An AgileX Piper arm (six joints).
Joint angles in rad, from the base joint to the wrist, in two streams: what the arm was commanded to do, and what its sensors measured. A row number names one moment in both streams.
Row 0, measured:
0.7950 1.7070 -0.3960 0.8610 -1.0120 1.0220
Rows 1 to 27, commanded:
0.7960 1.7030 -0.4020 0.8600 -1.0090 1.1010
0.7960 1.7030 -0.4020 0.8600 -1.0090 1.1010
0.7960 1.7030 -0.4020 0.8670 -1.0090 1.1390
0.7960 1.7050 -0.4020 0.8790 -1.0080 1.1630
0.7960 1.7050 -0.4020 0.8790 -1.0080 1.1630
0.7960 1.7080 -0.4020 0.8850 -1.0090 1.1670
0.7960 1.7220 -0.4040 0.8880 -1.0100 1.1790
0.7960 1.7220 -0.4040 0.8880 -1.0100 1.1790
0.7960 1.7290 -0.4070 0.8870 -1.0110 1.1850
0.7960 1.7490 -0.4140 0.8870 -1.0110 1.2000
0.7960 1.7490 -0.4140 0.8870 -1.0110 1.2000
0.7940 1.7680 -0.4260 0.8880 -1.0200 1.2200
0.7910 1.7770 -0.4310 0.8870 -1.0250 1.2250
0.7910 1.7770 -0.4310 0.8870 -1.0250 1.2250
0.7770 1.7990 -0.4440 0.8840 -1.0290 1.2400
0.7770 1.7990 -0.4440 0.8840 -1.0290 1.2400
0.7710 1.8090 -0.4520 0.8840 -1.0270 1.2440
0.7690 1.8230 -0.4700 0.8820 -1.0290 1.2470
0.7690 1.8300 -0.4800 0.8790 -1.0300 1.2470
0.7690 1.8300 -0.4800 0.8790 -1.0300 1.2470
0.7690 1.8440 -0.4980 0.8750 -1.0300 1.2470
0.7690 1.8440 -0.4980 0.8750 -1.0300 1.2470
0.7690 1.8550 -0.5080 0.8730 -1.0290 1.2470
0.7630 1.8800 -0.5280 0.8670 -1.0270 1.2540
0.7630 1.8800 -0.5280 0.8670 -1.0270 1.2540
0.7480 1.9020 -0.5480 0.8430 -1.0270 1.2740
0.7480 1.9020 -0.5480 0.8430 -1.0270 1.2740
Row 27, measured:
0.7670 1.8770 -0.5190 0.8720 -1.0230 1.2540
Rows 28 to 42, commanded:
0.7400 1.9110 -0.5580 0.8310 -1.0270 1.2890
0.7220 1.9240 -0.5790 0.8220 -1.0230 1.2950
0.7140 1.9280 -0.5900 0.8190 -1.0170 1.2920
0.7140 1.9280 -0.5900 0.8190 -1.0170 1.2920
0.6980 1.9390 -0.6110 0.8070 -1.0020 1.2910
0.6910 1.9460 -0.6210 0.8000 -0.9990 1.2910
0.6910 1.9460 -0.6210 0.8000 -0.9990 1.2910
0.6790 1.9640 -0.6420 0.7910 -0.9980 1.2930
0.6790 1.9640 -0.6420 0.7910 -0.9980 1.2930
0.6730 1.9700 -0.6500 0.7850 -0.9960 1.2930
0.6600 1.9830 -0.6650 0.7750 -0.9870 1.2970
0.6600 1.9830 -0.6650 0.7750 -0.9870 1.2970
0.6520 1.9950 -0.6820 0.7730 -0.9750 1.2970
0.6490 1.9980 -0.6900 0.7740 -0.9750 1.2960
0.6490 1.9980 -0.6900 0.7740 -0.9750 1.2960
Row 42, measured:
0.6600 1.9890 -0.6670 0.7930 -0.9890 1.2880
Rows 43 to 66, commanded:
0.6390 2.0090 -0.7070 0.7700 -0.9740 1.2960
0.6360 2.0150 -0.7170 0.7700 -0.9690 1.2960
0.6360 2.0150 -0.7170 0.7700 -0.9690 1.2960
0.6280 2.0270 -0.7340 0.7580 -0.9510 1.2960
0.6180 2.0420 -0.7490 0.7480 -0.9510 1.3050
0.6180 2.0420 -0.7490 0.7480 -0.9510 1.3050
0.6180 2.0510 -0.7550 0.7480 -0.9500 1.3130
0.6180 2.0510 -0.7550 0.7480 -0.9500 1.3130
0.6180 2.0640 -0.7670 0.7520 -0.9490 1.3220
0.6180 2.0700 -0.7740 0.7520 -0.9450 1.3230
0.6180 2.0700 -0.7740 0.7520 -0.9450 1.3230
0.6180 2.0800 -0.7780 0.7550 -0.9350 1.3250
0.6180 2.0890 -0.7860 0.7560 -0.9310 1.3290
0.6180 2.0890 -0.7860 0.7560 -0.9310 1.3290
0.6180 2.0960 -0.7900 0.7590 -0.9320 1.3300
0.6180 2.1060 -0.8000 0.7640 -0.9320 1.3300
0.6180 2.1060 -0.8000 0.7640 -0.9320 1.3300
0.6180 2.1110 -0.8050 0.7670 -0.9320 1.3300
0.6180 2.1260 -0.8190 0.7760 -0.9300 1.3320
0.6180 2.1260 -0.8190 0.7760 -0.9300 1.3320
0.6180 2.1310 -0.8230 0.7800 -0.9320 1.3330
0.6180 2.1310 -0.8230 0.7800 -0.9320 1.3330
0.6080 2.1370 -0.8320 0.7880 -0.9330 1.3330
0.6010 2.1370 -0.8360 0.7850 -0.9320 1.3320
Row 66, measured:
0.6190 2.1350 -0.8200 0.7810 -0.9350 1.3320
